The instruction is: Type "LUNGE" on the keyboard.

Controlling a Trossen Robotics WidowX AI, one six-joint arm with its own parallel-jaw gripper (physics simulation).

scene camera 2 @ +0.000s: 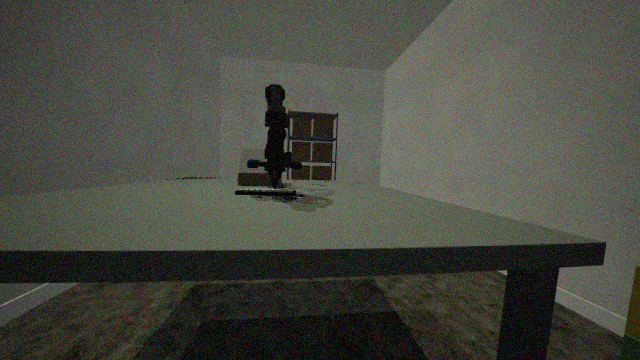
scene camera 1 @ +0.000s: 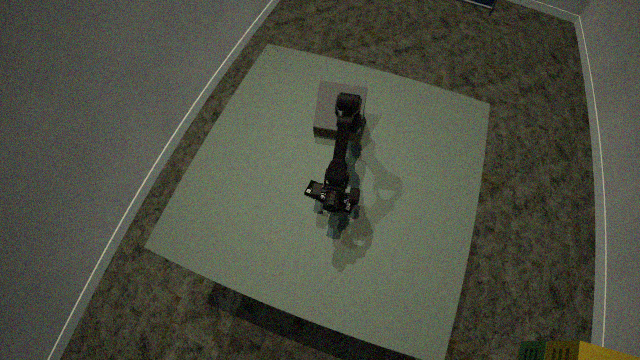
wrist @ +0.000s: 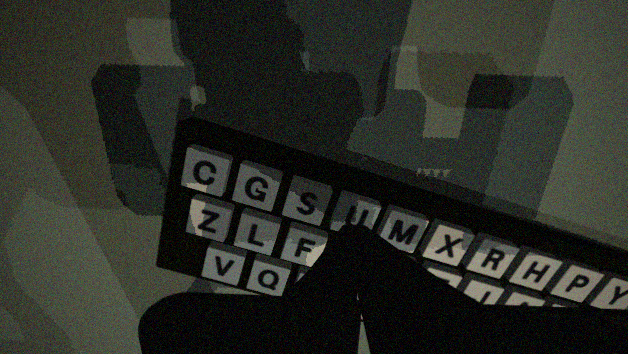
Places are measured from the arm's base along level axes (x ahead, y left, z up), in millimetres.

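Where they show: gripper, between the fingertips: (scene camera 2: 274,188) (wrist: 352,236).
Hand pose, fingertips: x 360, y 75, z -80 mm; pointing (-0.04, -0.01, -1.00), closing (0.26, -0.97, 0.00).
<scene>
Each offset is from my fingertips to the top centre of the thing. Level surfaces: height alone.
The black keyboard @[dx -17, dy -30, dz -8 mm] (scene camera 2: 265,192) (wrist: 172,240) lies slanted on the table, with pale lettered keys. In the wrist view the G key @[dx +4, dy +40, dz -8 mm] (wrist: 256,189), the L key @[dx -16, dy +35, dz -8 mm] (wrist: 257,235) and the U key @[dx +4, dy -1, dz -8 mm] (wrist: 367,210) show; U is in the top row between S and M. My gripper (scene camera 2: 274,186) (wrist: 352,236) is shut and empty, pointing down. Its fingertips cover the lower part of U; whether they touch it or press it down I cannot tell. The fingers and gripper body hide keys right of F and Q. The N and E keys cannot be made out. In scene camera 1 the arm hides the fingertips.
The pale table @[dz -24 mm] (scene camera 1: 240,200) (scene camera 2: 150,225) bears a brownish box-shaped block (scene camera 1: 327,102) (scene camera 2: 252,179) beside the arm's base. A shelf rack (scene camera 2: 313,114) with brown boxes stands behind the table. A yellow object (scene camera 1: 607,351) shows at the lower right. Arm shadows fall over the keyboard.
</scene>
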